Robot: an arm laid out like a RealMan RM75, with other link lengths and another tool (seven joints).
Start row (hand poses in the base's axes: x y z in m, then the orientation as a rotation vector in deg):
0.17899 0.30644 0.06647 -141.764 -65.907 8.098
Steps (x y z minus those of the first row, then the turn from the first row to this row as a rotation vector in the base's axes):
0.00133 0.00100 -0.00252 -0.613 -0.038 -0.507
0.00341 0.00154 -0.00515 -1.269 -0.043 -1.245
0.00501 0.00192 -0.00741 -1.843 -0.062 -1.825
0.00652 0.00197 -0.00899 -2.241 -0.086 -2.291
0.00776 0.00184 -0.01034 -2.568 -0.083 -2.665
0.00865 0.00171 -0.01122 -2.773 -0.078 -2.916
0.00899 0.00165 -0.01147 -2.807 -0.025 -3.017
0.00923 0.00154 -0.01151 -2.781 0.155 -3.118
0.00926 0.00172 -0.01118 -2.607 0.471 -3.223
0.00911 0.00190 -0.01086 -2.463 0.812 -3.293
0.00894 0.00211 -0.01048 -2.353 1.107 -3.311
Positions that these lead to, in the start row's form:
0.18032 0.30744 0.06395 -142.585 -65.409 8.280
0.18240 0.30798 0.06132 -143.553 -64.609 8.463
0.18400 0.30836 0.05906 -144.367 -63.991 8.625
0.18551 0.30841 0.05748 -144.968 -63.483 8.706
0.18675 0.30828 0.05613 -145.447 -63.065 8.802
0.18764 0.30815 0.05525 -145.755 -62.779 8.862
0.18798 0.30809 0.05500 -145.818 -62.634 8.919
0.18822 0.30798 0.05496 -145.783 -62.427 9.096
0.18825 0.30816 0.05529 -145.572 -62.132 9.347
0.18810 0.30834 0.05561 -145.359 -61.878 9.656
0.18793 0.30855 0.05599 -145.165 -61.714 9.945

